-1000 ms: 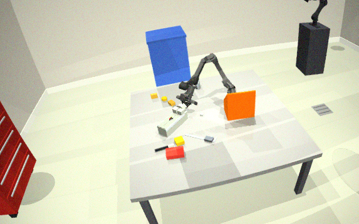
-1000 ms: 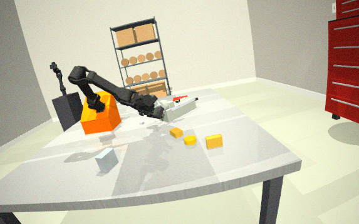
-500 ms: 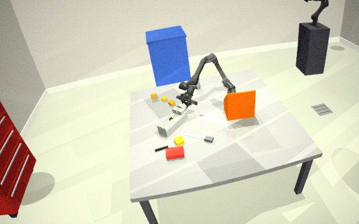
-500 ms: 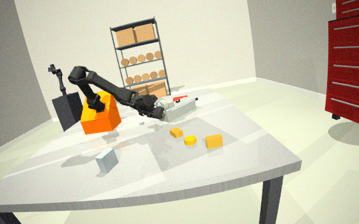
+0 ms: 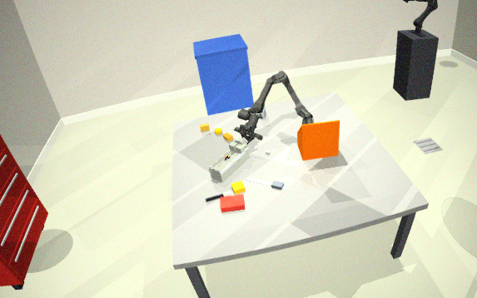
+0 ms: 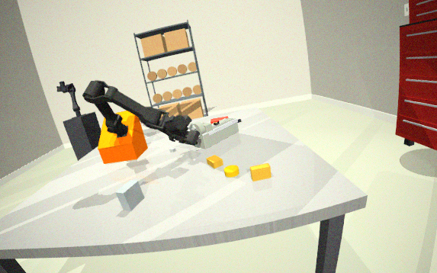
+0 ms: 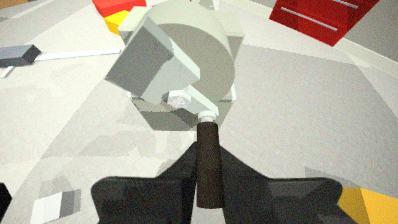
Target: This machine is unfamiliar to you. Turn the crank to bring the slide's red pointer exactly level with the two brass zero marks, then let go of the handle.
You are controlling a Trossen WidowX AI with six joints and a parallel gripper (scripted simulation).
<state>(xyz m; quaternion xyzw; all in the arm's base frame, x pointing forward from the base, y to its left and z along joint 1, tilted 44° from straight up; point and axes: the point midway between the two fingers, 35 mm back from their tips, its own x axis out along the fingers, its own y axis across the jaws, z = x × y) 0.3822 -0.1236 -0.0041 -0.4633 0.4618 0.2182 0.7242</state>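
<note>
Right now my gripper tip is 10 mm past the dark brown crank handle, 10 mm to the left of it and 30 mm below it. Also, from my gripper tip: yellow block: 60 mm ahead, 340 mm to the left, 30 mm below; grey cube: 160 mm behind, 390 mm to the right, 10 mm below; red pointer: 110 mm ahead, 150 mm to the left, 40 mm above.
</note>
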